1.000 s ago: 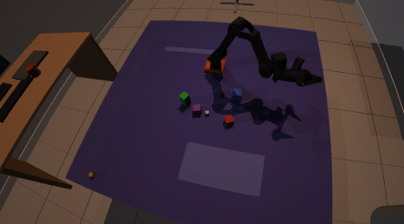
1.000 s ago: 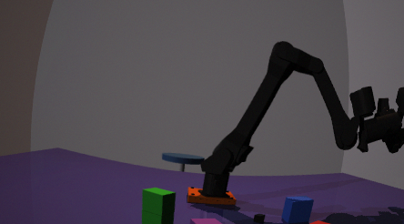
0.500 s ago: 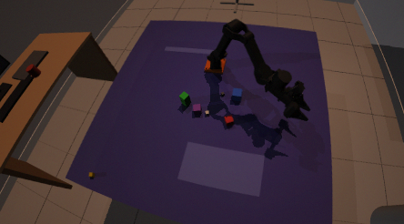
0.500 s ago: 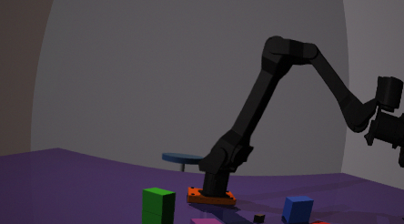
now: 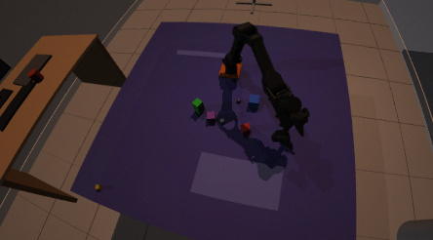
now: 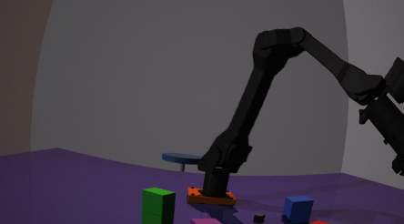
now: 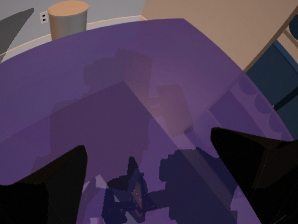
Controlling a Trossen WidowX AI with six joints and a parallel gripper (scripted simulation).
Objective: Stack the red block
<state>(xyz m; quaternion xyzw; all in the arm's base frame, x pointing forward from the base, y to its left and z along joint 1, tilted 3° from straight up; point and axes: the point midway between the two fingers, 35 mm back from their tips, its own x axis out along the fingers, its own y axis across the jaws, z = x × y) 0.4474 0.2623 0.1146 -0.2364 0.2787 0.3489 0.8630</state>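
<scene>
Now: the red block 100 mm behind my gripper tip, 210 mm to the right of it and 80 mm below it. The rest, counted from my gripper tip: blue block (250 mm behind, 170 mm to the right, 70 mm below); then magenta block (170 mm behind, 370 mm to the right, 80 mm below).
</scene>
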